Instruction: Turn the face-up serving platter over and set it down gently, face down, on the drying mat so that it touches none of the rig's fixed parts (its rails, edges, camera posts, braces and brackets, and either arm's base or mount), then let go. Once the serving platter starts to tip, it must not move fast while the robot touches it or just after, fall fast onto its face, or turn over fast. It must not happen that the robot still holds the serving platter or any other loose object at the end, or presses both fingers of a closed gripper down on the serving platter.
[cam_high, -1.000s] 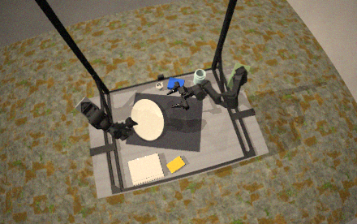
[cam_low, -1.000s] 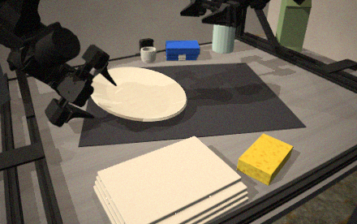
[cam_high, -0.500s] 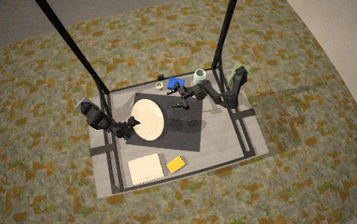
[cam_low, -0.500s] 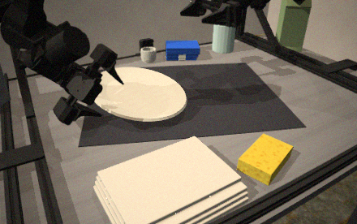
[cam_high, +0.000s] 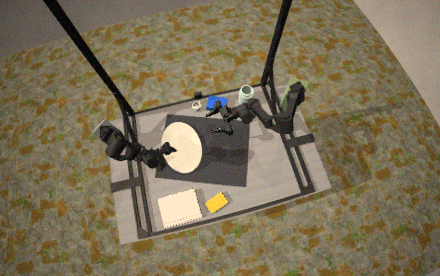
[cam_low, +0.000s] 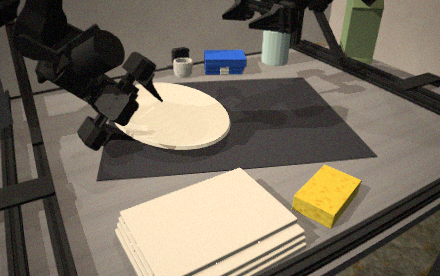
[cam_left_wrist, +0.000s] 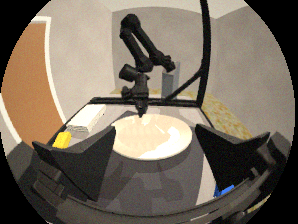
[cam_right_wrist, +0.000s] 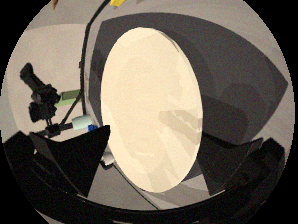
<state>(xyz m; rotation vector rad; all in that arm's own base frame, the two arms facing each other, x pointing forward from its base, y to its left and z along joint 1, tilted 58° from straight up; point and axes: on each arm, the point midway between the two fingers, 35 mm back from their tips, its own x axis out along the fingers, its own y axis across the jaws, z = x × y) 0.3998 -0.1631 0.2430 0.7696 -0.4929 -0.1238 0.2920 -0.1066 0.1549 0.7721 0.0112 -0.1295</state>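
The cream oval serving platter is 80 mm to the left of my right hand, 50 mm below it and 40 mm behind it. From my right hand the other things lie so: blue box (340 mm to the left, 260 mm behind, 40 mm below); small cup (280 mm behind, 230 mm to the left, 40 mm below); dark drying mat (200 mm to the left, 60 mm below).
The cream oval serving platter is 2 cm ahead of my left hand, 21 cm to the right of it and 19 cm below it. The rest, counted from my left hand: blue box: 19 cm behind, 6 cm to the left, 17 cm below; small cup: 21 cm behind, 6 cm to the right, 18 cm below; dark drying mat: 6 cm ahead, 8 cm to the right, 20 cm below.
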